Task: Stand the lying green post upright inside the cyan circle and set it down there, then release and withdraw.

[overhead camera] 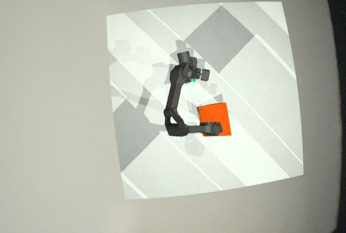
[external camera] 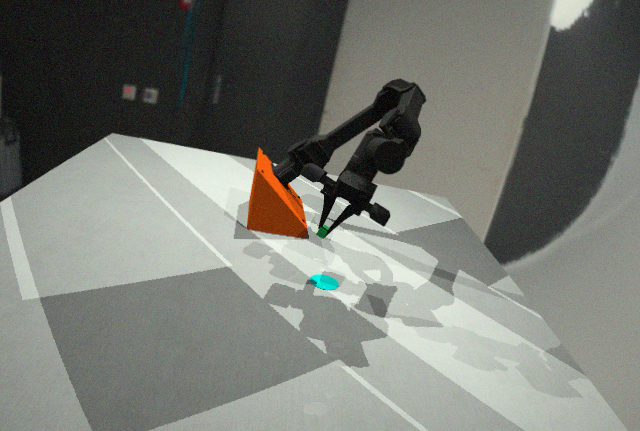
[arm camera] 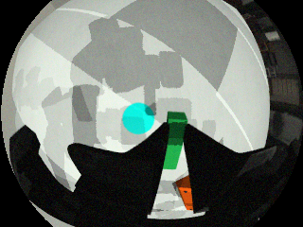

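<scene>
My gripper tip is 110 mm above the cyan circle and 30 mm to the right of it. Round my gripper tip: green post 20 mm behind, 10 mm to the left, 10 mm below.
</scene>
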